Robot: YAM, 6 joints.
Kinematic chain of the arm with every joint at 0, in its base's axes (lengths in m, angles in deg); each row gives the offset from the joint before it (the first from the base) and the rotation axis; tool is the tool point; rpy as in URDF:
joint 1: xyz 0 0 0.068 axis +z
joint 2: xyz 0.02 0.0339 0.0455 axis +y
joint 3: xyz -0.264 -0.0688 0 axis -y
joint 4: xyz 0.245 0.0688 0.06 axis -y
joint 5: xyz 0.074 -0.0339 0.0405 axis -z
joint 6: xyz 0.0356 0 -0.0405 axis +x
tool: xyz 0 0 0 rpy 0 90 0
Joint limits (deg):
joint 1: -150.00..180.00
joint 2: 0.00..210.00
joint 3: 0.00..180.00
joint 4: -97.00..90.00
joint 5: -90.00..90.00
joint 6: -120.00..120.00
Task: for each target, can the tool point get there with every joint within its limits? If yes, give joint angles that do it. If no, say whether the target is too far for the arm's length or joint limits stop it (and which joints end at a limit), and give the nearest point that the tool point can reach.
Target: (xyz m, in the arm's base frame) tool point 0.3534 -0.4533 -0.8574
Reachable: no: too far | nearest point 0.2335 -0.2995 -0.3557 | short by 0.538 m
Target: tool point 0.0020 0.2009 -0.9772
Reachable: no: too far | nearest point 0.0023 0.2306 -0.3799 | short by 0.598 m
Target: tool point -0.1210 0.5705 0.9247
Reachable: no: too far | nearest point -0.0782 0.3687 0.6276 | short by 0.362 m
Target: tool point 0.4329 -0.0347 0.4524
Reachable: yes | joints -7.57 105.55 103.63 20.78 -39.40 -83.62
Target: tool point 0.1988 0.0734 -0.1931
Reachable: yes | joints 24.74 176.60 46.05 63.69 27.66 -71.07
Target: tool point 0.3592 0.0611 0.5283
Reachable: yes | joints 7.97 104.43 103.53 73.39 -17.42 65.82
